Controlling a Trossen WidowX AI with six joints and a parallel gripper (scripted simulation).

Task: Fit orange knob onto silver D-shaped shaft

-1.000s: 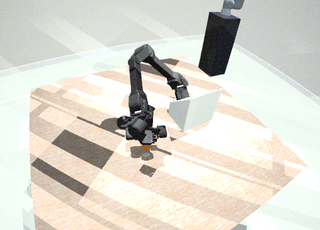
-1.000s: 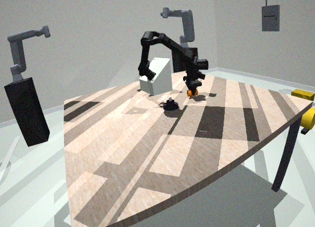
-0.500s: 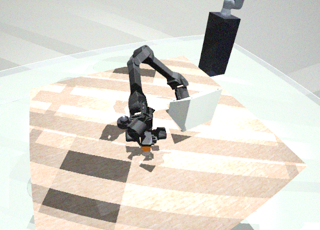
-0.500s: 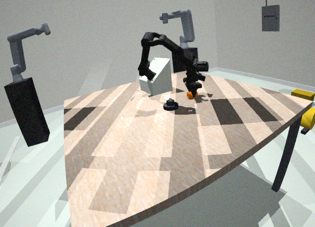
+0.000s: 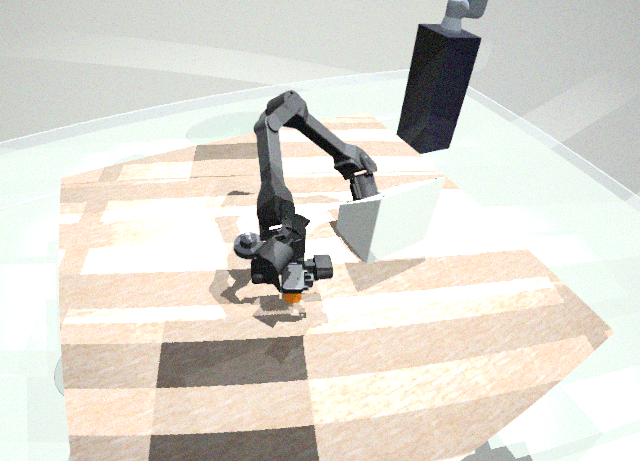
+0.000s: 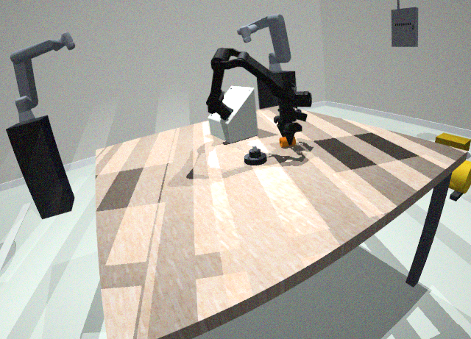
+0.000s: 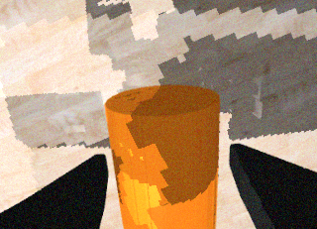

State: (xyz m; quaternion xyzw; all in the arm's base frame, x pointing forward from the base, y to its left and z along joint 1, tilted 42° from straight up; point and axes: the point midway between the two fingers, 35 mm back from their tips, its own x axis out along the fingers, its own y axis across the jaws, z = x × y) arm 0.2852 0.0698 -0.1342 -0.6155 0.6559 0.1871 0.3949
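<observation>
My gripper tip is 10 mm to the right of the orange knob and 10 mm below it. Round my gripper tip: round pedestal 50 mm ahead, 190 mm to the right, 20 mm above.
</observation>
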